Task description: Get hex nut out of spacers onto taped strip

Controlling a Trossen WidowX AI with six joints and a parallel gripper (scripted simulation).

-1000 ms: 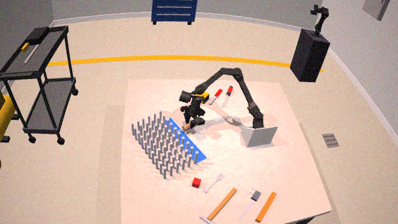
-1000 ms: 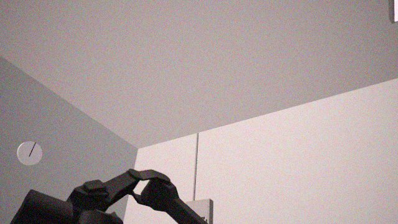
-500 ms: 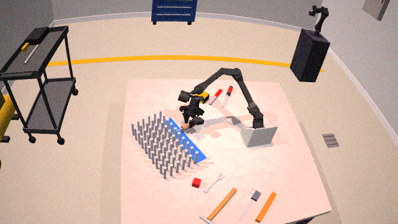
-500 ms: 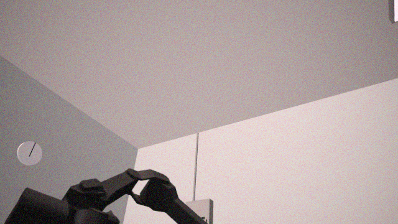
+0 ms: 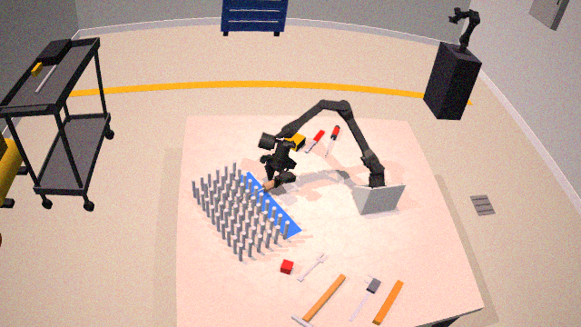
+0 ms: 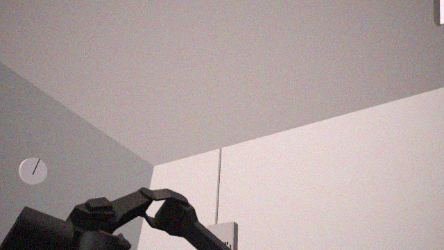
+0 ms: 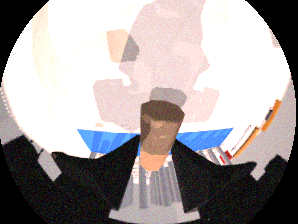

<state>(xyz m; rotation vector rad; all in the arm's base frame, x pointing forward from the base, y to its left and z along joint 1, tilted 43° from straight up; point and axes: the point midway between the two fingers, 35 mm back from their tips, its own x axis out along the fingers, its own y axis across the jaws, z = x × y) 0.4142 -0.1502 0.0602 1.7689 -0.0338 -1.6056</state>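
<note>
My gripper tip is now 40 mm short of the blue taped strip, 70 mm to the right of it and 30 mm above it. From my gripper tip the other things lie so: brown-handled screwdriver 90 mm ahead, 50 mm to the left; yellow block 160 mm behind, 290 mm to the right, 10 mm below; red cube 20 mm ahead, 420 mm to the left, 10 mm below.
</note>
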